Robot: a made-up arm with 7 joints.
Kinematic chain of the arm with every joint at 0, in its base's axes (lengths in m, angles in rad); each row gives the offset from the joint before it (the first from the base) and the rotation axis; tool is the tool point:
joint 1: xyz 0 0 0.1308 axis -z
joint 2: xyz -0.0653 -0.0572 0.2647 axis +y
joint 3: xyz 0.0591 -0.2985 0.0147 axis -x
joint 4: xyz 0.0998 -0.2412 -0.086 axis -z
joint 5: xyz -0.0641 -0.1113 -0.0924 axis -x
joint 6: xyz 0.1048 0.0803 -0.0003 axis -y
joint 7: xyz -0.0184 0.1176 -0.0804 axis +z
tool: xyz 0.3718 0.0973 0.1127
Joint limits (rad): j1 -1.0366..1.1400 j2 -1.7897..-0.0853 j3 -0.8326..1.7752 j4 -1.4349..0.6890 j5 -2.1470..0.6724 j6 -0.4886..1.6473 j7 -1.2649..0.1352
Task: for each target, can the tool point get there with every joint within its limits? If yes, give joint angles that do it. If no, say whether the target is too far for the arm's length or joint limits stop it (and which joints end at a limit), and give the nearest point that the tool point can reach.
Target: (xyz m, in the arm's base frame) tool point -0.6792 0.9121 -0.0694
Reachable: no: joint limits stop it (at a limit: joint 1, joint 2, joint 5, joint 7) | nearest point -0.5898 0.6318 0.1466 | short by 0.365 m
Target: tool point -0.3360 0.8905 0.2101
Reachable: no: joint limits stop it (at a limit: joint 1, joint 2, joint 3, joint 7) | nearest point -0.4336 0.6696 0.2895 | short by 0.254 m
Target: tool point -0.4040 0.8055 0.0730
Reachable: no: joint limits stop it (at a limit: joint 1, joint 2, joint 3, joint 4, joint 7) | nearest point -0.4694 0.6324 0.1817 | short by 0.215 m
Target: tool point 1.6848 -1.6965 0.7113
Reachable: no: too far | nearest point 0.8406 -0.8574 0.5938 | short by 1.196 m
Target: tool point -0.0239 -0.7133 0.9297
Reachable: yes | joints -0.0084 -1.4861 0.3592 -1.1439 -1.1757 1.3326 -0.9885
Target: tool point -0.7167 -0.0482 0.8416
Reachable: yes | joints 0.6900 -1.6540 0.8490 -0.3050 -1.0177 0.8314 -0.1941
